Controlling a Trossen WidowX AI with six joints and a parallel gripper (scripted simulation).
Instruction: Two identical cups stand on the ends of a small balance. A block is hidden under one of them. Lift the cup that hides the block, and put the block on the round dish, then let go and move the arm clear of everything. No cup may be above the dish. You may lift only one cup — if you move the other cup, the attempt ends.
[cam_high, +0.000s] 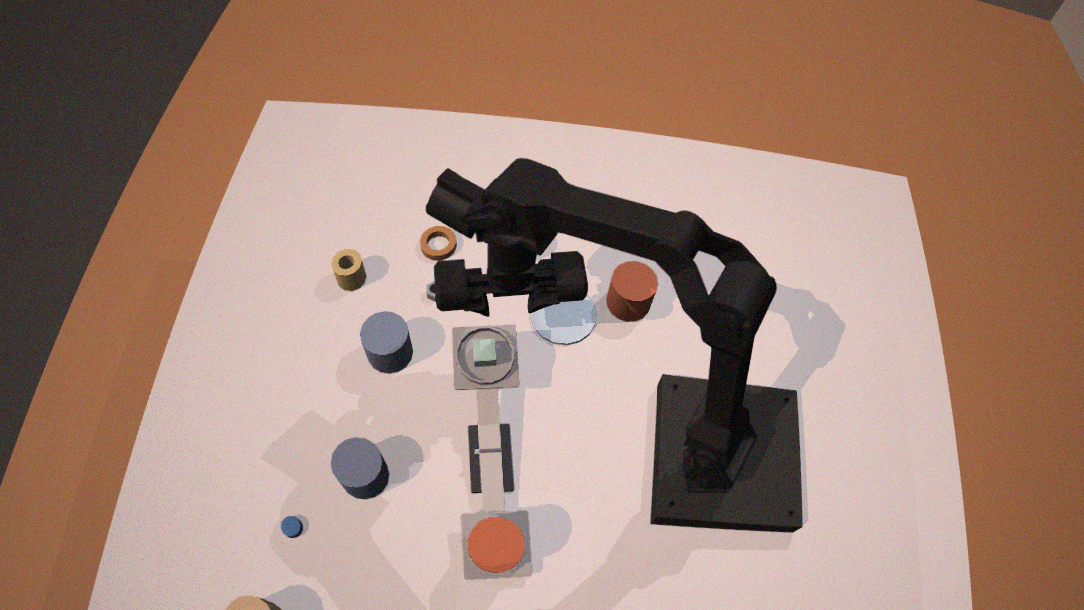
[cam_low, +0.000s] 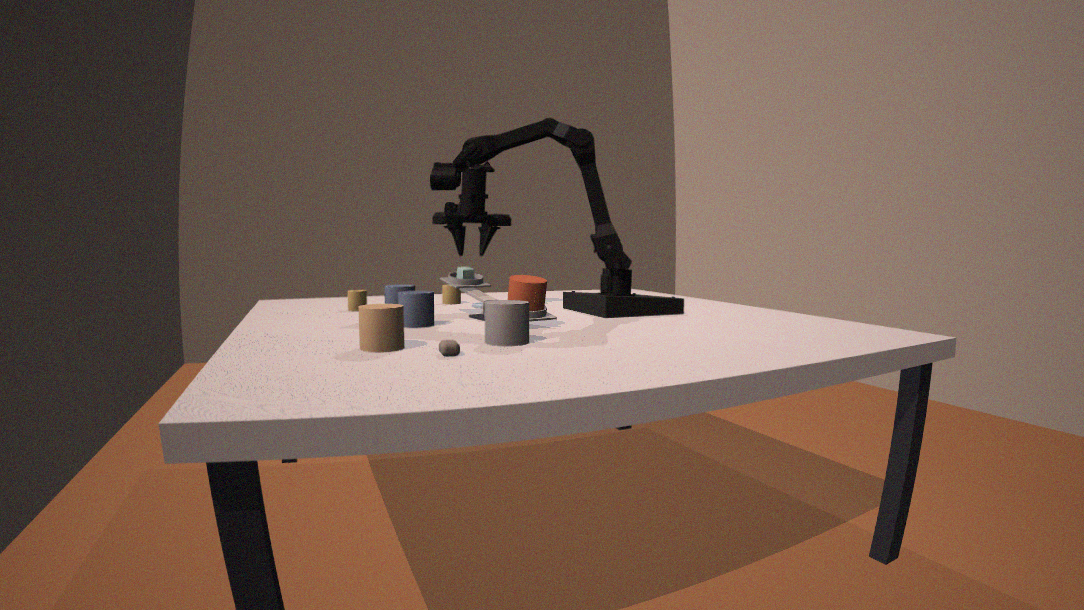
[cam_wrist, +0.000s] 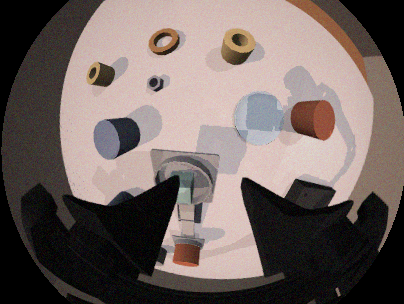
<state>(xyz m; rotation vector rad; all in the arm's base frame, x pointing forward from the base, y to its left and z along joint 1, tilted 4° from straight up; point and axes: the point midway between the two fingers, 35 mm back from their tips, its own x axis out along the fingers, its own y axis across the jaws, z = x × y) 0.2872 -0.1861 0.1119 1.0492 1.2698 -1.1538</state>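
The green block is 3 cm ahead of my gripper tip, 4 cm to the left of it and 4 cm below it. Round my gripper tip: hex nut 12 cm ahead, 10 cm to the right, 12 cm below; then pale blue round dish 8 cm behind, 7 cm to the right, 13 cm below; then balance beam 2 cm ahead, 17 cm to the left, 9 cm below.
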